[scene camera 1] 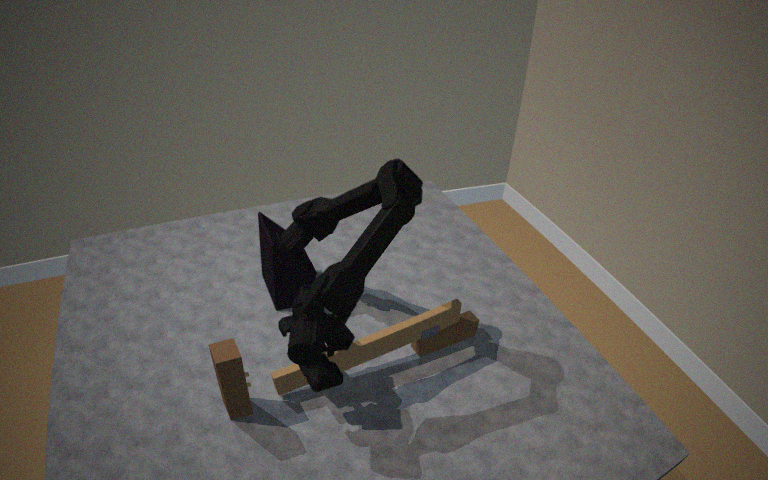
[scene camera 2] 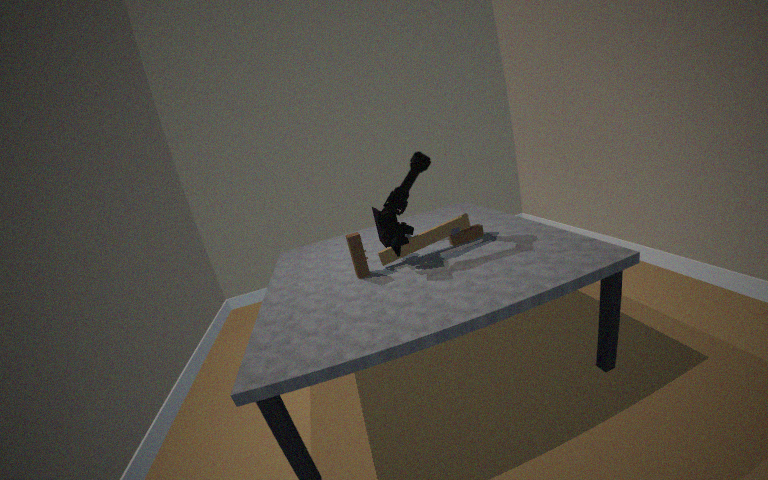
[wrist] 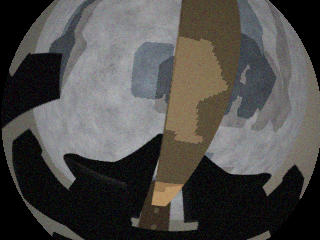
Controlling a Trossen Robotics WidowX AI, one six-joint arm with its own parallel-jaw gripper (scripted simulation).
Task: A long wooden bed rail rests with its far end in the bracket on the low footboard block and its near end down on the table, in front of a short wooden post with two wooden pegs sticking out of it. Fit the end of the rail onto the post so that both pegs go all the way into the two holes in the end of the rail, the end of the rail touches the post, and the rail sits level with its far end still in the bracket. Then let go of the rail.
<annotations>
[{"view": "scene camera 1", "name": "my gripper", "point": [309, 376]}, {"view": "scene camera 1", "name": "wooden bed rail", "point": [396, 336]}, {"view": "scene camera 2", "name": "wooden bed rail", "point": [435, 234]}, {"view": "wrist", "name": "my gripper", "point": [171, 139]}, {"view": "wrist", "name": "wooden bed rail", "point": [207, 53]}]
</annotations>
